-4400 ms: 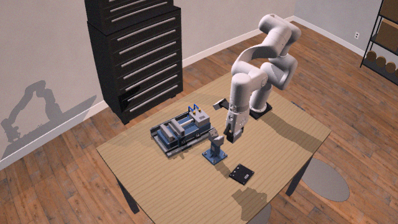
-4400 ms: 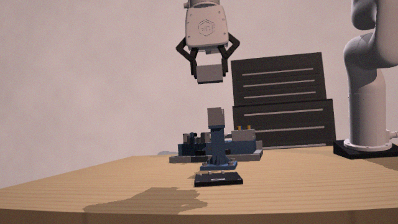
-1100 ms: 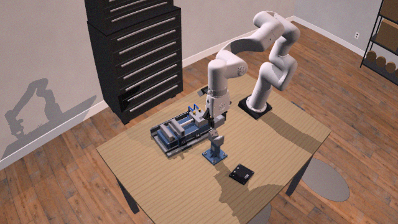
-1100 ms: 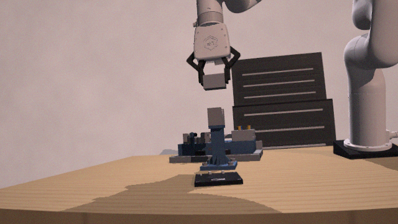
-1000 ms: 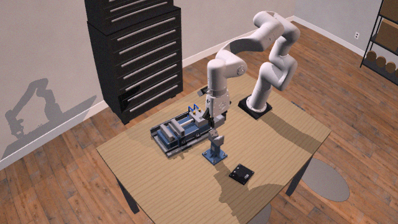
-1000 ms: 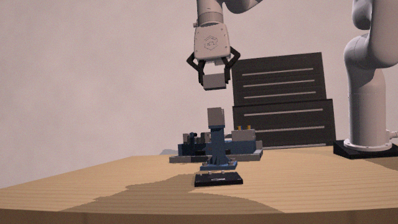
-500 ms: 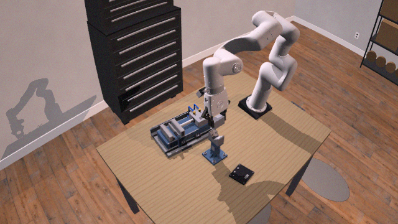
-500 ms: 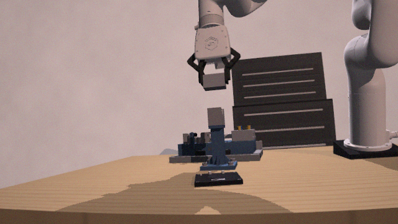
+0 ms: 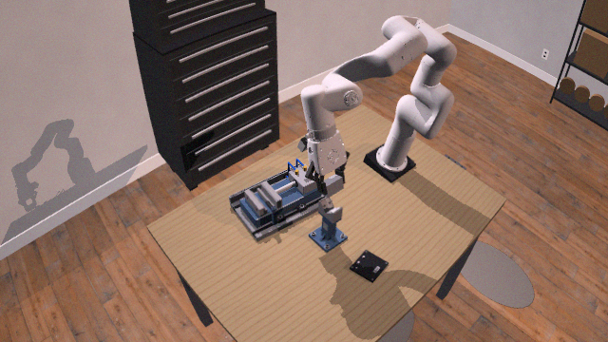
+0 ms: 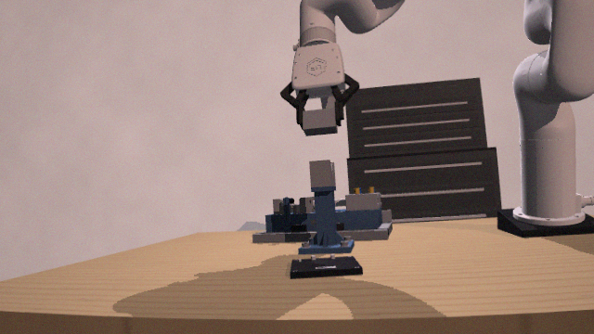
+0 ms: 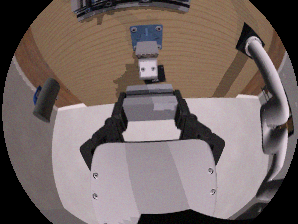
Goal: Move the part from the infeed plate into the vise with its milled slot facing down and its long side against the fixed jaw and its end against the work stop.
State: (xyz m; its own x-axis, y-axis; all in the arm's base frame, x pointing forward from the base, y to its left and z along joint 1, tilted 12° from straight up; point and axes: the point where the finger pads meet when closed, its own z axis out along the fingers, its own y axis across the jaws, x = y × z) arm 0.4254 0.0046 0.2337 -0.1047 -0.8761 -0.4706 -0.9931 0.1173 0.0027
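The part is 1 cm below my hand. Also, from my hand: air cylinder 8 cm behind, 18 cm to the right, 17 cm below; then white cylinder rod 1 cm behind, 20 cm to the right, 17 cm below.
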